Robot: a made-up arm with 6 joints.
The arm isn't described. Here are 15 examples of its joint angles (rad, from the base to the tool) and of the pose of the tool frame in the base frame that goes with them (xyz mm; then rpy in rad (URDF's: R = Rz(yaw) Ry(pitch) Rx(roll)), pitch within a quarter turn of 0, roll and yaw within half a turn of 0).
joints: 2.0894 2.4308 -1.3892 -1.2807 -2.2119 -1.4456
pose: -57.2 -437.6 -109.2 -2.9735 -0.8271 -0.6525
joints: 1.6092 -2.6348 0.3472 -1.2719 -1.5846 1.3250
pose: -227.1 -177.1 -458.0 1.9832 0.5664 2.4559
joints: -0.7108 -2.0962 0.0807 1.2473 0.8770 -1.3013
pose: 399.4 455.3 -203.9 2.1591 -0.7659 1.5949
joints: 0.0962 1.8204 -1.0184 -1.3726 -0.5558 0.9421
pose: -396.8 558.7 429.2 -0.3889 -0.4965 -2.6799
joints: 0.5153 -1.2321 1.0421 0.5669 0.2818 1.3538
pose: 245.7 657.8 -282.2 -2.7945 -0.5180 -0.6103
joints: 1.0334 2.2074 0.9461 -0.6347 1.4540 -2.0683
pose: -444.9 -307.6 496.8 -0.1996 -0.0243 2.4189
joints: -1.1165 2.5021 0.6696 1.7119 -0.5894 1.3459
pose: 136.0 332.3 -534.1 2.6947 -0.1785 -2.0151
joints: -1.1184 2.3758 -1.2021 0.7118 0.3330 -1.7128
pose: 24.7 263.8 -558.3 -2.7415 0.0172 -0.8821
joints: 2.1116 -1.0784 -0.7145 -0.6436 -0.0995 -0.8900
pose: -637.5 47.7 295.1 -2.9178 -1.0809 3.0597
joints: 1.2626 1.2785 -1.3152 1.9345 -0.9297 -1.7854
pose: -73.4 -296.2 85.8 -1.0258 0.7796 -2.2078
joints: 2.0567 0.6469 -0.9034 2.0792 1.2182 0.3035
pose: -301.1 -174.2 -204.3 2.9580 1.0496 0.8394
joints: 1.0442 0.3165 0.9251 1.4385 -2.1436 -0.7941
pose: -215.2 -74.2 318.5 -2.6875 -0.8710 -2.0537
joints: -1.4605 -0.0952 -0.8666 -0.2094 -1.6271 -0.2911
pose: 223.3 77.1 438.6 0.2630 -1.2204 0.6232
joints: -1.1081 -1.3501 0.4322 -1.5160 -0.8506 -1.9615
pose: -107.1 72.4 -236.2 -1.0777 0.5680 1.6339
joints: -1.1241 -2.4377 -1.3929 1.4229 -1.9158 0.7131
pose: -314.3 27.5 -275.8 2.9503 -0.5856 2.7269
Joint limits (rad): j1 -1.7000..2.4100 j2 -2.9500..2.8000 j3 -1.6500..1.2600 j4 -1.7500..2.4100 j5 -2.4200..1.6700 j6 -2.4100..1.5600
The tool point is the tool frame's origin. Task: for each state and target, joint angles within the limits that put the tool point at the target. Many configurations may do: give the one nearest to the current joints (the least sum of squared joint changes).
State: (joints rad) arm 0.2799 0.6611 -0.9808 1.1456 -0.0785 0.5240
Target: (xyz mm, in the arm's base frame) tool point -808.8 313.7 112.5
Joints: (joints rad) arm 0.1463 1.2616 -0.6900 0.6940 0.1109 0.5094
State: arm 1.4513 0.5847 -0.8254 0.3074 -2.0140 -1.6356
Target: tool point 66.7 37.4 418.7
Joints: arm 1.5438 0.3744 -0.8230 0.2026 -1.6600 -1.3797
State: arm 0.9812 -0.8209 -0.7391 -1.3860 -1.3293 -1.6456
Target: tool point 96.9 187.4 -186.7
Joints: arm 0.1756 -0.9027 -0.2931 -1.3963 -1.5145 -1.5413
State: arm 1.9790 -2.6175 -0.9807 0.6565 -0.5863 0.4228
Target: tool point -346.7 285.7 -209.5
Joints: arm 2.3388 -2.6411 -0.9322 1.3818 -0.7871 0.4603
